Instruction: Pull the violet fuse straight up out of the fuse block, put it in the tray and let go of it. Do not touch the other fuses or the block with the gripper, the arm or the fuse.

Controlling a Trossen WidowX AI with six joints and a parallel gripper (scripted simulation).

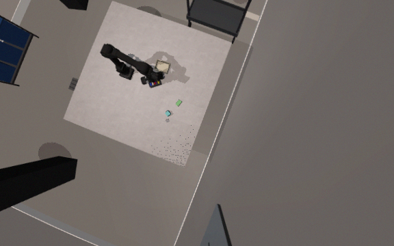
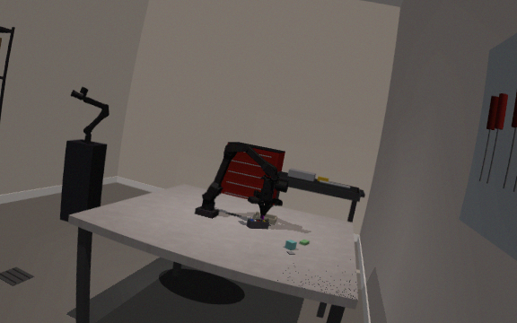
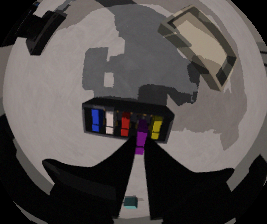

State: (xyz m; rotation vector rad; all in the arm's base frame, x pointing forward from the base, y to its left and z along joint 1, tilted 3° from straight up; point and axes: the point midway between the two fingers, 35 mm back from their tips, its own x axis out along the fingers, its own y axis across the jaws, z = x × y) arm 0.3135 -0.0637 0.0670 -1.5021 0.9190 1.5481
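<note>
Now: gripper tip 17 cm to the right of the tan tray, 6 cm above it and 2 cm short of it. From my gripper tip the other things lie so: violet fuse (1 cm below); then cyan cube (27 cm to the right, 15 cm ahead, 5 cm below); then green block (23 cm ahead, 15 cm to the right, 6 cm below).
</note>
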